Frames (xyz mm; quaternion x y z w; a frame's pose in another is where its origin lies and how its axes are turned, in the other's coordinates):
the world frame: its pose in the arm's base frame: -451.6 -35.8 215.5 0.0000 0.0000 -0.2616 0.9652
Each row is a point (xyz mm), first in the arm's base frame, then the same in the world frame.
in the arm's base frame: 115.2 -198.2 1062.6
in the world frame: 571.2 146.0 847.1
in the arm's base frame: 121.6 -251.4 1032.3
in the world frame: 603.6 103.4 816.8
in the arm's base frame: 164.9 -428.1 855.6
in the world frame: 730.2 -27.3 640.1
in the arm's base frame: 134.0 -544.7 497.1
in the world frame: 762.4 -143.5 281.6
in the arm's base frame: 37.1 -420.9 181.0
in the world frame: 616.3 -85.6 -34.5
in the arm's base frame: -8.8 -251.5 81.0
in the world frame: 491.1 37.4 -134.5
